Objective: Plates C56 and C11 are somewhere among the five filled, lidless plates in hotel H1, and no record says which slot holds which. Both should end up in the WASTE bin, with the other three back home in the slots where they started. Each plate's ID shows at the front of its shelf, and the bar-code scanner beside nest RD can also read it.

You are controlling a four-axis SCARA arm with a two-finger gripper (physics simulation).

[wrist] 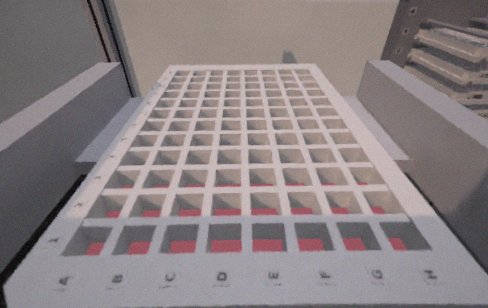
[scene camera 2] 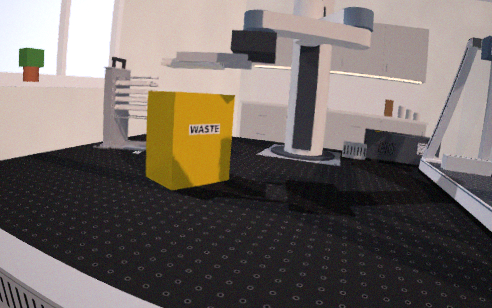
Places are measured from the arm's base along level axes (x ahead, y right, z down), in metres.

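Pixels of known places: gripper, fingertip midpoint: (wrist: 243, 85) (scene camera 2: 184, 59); arm's base at its link origin: (scene camera 2: 302, 156).
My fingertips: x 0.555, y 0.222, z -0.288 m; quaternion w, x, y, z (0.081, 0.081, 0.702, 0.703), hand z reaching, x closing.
Ahead of a thing's pixels: the offset from my fingertips to its middle. "spot": to the spot under its first point.
My gripper (scene camera 2: 212, 59) (wrist: 243, 85) is shut on a lidless filled plate {dx -0.005, dy -0.023, dz +0.010 m} (wrist: 243, 265), with red in its wells. The plate lies level between the fingers; its ID does not show. The gripper is high, left of the column and above the bin's height in the scene view. Hotel H1 {dx -0.234, dy +0.367, dz +0.117 m} (scene camera 2: 110, 110) (wrist: 398, 37) stands at the left in the scene view and at the right edge of the wrist view. Several plates {dx -0.251, dy +0.337, dz +0.104 m} (scene camera 2: 131, 99) {dx -0.251, dy +0.337, dz +0.048 m} (wrist: 447, 44) sit on its shelves; their IDs cannot be read. The yellow WASTE bin {dx -0.006, dy -0.022, dz +0.175 m} (scene camera 2: 202, 155) stands in front, hiding part of the hotel.
The arm's column (scene camera 2: 326, 100) stands behind and right of the bin. A dark box {spot: dx -0.589, dy -0.586, dz +0.204 m} (scene camera 2: 395, 146) and a small slotted light block {spot: dx -0.599, dy -0.424, dz +0.243 m} (scene camera 2: 354, 150) stand at the right. A white-framed machine (scene camera 2: 452, 100) stands at the right edge. The scanner and nest RD cannot be made out.
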